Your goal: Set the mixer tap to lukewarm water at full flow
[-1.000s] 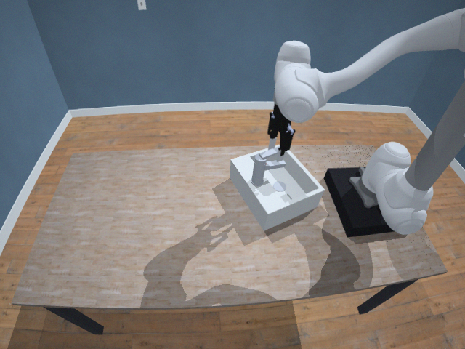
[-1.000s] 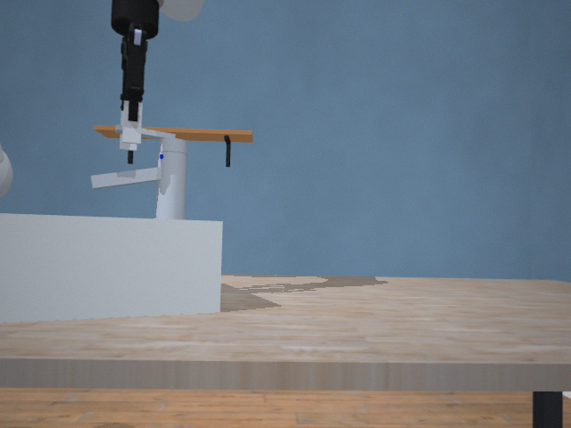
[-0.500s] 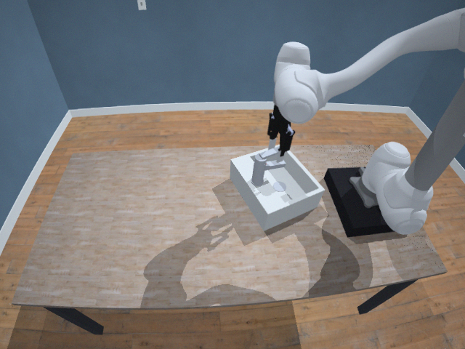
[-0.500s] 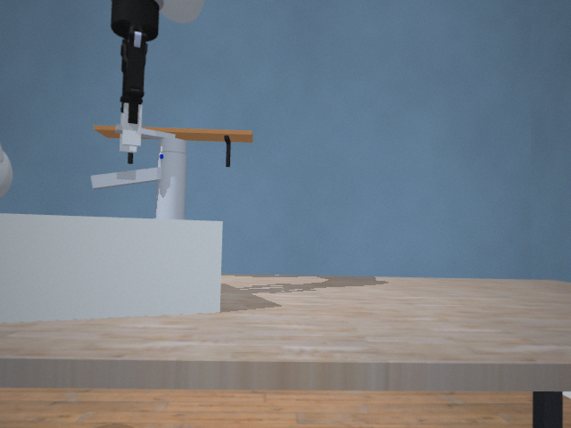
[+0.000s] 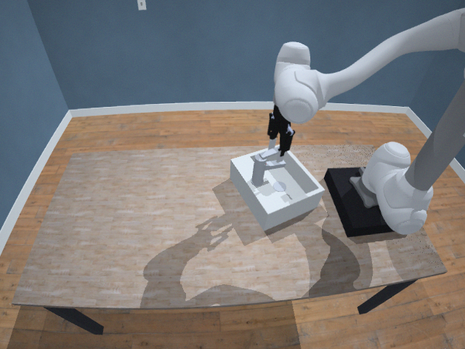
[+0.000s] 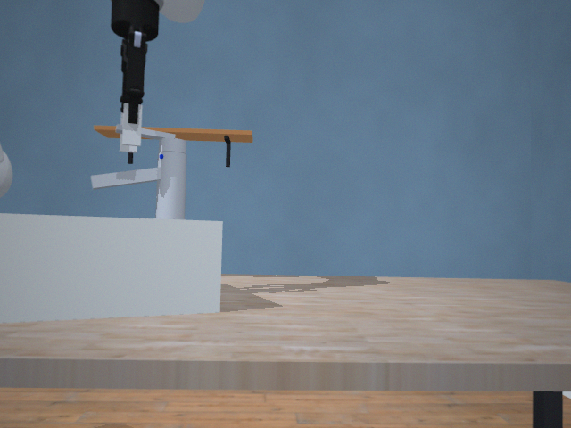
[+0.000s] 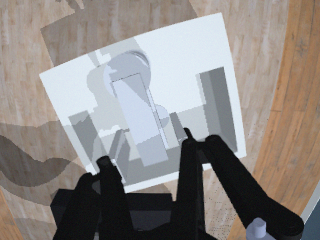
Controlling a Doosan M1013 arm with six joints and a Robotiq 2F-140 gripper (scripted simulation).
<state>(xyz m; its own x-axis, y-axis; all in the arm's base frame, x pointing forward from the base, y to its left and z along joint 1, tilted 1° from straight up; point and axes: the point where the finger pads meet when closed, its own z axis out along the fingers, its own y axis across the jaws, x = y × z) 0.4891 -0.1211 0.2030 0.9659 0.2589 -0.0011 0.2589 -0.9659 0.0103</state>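
The lever lies 2 cm ahead of my hand and 1 cm to the left of it. Also, from my hand: white basin 24 cm below, 5 cm behind, 1 cm to the right; then grey mixer tap 5 cm below, 5 cm ahead, 1 cm to the left.
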